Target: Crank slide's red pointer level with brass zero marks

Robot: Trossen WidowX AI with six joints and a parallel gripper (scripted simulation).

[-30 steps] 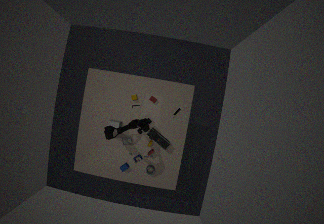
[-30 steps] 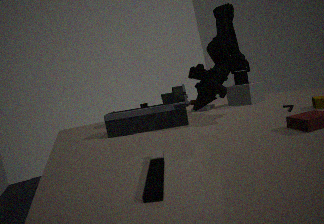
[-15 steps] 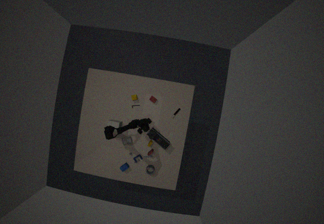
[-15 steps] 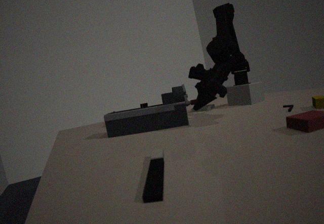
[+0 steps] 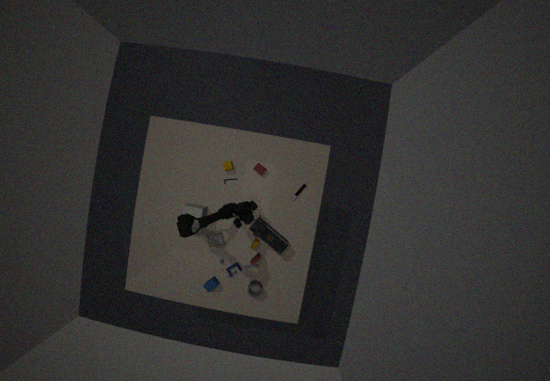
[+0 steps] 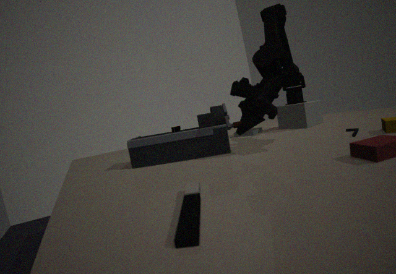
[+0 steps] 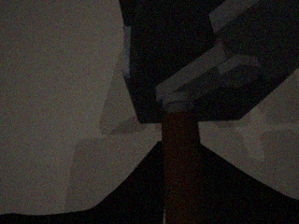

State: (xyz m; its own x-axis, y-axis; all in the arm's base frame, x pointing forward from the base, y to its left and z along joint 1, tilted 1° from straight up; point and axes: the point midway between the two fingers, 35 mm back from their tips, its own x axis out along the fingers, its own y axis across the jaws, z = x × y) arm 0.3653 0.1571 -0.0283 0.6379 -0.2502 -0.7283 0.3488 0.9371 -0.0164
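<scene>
My gripper tip is 2 cm past the brown crank handle, 1 cm to the right of it and 3 cm below it. Round my gripper tip: red pointer (14 cm ahead, 7 cm to the right, 4 cm above); grey plate (19 cm behind, 24 cm to the right, 4 cm below); blue piece (11 cm behind, 55 cm to the right, 2 cm below).
</scene>
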